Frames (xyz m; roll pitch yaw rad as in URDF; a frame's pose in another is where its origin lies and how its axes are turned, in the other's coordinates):
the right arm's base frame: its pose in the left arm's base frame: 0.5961 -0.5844 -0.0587 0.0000 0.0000 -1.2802
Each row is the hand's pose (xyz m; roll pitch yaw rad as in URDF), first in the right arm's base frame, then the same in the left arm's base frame.
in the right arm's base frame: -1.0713 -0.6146 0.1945 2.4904 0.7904 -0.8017
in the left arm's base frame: -0.2997 0.2659 0.1358 2.4904 0.7904 -2.0819
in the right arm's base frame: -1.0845 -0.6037 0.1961 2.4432 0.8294 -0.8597
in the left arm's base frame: -0.2930 0.2817 0.1374 2.4432 0.8294 -2.1399
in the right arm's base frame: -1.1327 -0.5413 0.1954 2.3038 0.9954 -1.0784
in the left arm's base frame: -0.2471 0.3457 0.1367 2.3038 0.9954 -2.3586
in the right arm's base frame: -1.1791 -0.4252 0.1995 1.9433 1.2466 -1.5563
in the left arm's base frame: -0.1491 0.4234 0.1408 1.9433 1.2466 -2.8365
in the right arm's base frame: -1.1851 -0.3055 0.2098 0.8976 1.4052 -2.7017
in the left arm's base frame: -0.0362 0.4635 0.1511 0.8976 1.4052 2.3013
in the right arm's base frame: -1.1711 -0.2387 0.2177 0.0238 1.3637 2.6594
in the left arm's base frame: 0.0319 0.4692 0.1590 0.0238 1.3637 1.3792
